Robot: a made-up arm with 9 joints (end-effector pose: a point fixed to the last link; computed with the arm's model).
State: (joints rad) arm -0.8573 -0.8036 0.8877 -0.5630 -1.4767 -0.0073 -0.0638 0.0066 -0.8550
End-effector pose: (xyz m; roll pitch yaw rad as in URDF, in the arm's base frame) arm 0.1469 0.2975 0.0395 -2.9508 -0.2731 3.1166
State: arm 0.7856 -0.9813 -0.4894 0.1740 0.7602 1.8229 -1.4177 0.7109 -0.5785
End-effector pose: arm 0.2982 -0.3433 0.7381 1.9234 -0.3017 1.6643
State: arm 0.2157 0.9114 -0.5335 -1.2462 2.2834 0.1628 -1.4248 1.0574 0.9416
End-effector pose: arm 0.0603 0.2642 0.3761 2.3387 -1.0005 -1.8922
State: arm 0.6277 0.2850 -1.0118 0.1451 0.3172 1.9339 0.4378 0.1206 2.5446
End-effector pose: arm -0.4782 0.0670 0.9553 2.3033 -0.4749 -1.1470
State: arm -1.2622 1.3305 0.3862 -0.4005 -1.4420 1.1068 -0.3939 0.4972 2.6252
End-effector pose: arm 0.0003 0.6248 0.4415 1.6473 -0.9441 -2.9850
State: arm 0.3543 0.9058 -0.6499 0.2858 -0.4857 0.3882 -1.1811 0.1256 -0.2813
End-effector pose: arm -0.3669 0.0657 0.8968 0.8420 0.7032 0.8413
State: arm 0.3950 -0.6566 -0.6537 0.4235 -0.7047 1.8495 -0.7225 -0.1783 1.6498
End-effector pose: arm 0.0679 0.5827 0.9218 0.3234 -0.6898 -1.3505
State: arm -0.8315 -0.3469 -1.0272 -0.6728 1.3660 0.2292 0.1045 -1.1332 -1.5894
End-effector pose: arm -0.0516 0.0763 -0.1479 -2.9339 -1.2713 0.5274
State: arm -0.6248 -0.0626 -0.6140 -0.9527 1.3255 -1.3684 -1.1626 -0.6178 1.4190
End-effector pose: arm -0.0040 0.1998 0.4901 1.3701 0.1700 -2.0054
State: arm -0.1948 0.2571 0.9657 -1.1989 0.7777 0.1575 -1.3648 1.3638 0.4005
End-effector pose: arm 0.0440 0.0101 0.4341 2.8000 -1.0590 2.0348
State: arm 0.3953 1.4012 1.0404 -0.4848 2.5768 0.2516 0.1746 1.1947 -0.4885
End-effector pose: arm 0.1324 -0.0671 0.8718 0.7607 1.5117 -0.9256
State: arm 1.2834 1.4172 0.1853 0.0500 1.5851 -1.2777 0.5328 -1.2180 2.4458
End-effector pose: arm -0.1073 -0.0590 0.7200 1.3477 0.2745 0.5745
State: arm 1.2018 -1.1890 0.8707 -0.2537 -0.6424 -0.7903 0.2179 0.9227 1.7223
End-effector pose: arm 0.2200 0.1297 0.8131 -2.7383 1.2060 2.3010
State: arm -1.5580 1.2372 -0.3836 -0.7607 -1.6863 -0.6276 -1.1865 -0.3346 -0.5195
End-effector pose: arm -0.1985 0.3254 0.5885 -2.3764 0.6543 -2.4521
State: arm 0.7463 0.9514 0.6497 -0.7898 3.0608 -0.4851 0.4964 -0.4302 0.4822
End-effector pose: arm 0.2582 0.3132 0.6668 0.8414 -0.5268 -2.9032
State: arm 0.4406 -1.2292 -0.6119 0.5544 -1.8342 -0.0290 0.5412 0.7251 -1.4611
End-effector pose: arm 0.3276 0.5162 0.3407 2.0127 -0.6190 -2.9558
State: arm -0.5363 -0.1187 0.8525 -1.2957 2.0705 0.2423 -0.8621 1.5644 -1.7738
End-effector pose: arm 0.0222 0.1862 0.3342 -2.7589 0.6407 -2.3531
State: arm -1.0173 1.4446 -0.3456 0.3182 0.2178 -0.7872 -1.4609 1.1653 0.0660
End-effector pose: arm -0.2890 0.1318 0.3974 -2.6573 -1.1592 1.2875
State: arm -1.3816 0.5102 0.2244 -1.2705 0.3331 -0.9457 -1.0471 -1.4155 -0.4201
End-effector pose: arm 0.0606 0.2483 0.3324 2.3792 -0.6161 -2.7242
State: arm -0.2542 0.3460 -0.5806 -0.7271 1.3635 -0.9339 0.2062 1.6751 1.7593
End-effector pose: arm 0.0984 0.3068 0.5361 1.2208 -0.8986 -2.2519
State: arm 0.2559 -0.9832 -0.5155 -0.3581 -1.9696 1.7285 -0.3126 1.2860 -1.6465
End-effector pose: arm -0.2831 0.6895 0.5877 2.4160 -0.2481 -1.9755
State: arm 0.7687 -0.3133 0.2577 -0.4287 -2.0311 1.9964 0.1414 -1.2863 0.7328
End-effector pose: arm -0.0055 0.3500 0.3180 -2.5069 0.2577 1.9913
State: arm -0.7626 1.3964 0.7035 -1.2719 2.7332 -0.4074 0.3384 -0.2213 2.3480
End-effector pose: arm 0.1703 0.2043 0.3007 3.0153 0.2574 2.7614
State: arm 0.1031 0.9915 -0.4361 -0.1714 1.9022 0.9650 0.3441 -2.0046 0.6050
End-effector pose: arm 0.0106 -0.1368 0.7089 1.8202 0.5768 -0.4210
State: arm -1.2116 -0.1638 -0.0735 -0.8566 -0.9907 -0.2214 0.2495 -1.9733 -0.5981
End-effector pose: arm -0.0921 0.3804 0.6905 -1.4412 1.2833 -0.6323
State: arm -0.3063 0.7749 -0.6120 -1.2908 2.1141 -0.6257 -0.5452 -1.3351 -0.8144
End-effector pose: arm 0.1522 0.3374 0.2198 1.6586 -0.9705 -2.4706
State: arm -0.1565 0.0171 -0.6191 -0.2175 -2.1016 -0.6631 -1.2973 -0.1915 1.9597
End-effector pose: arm 0.0282 0.2344 0.4202 -0.0639 -0.7888 -2.6453
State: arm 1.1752 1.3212 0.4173 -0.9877 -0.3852 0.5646 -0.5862 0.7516 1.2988
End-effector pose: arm -0.5064 0.2643 0.3992 0.9080 -0.7685 -0.5571
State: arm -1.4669 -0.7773 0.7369 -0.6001 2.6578 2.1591 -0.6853 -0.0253 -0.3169
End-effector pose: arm -0.4558 -0.2129 0.8929 -1.2436 1.1880 2.7433
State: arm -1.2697 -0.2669 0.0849 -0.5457 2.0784 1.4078 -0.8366 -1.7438 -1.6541
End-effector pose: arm -0.2593 -0.4746 0.2874 3.0824 0.1219 1.6693
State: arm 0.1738 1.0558 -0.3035 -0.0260 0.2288 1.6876 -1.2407 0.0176 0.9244
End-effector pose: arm -0.5911 0.0169 0.8100 0.9796 0.1172 -0.5863
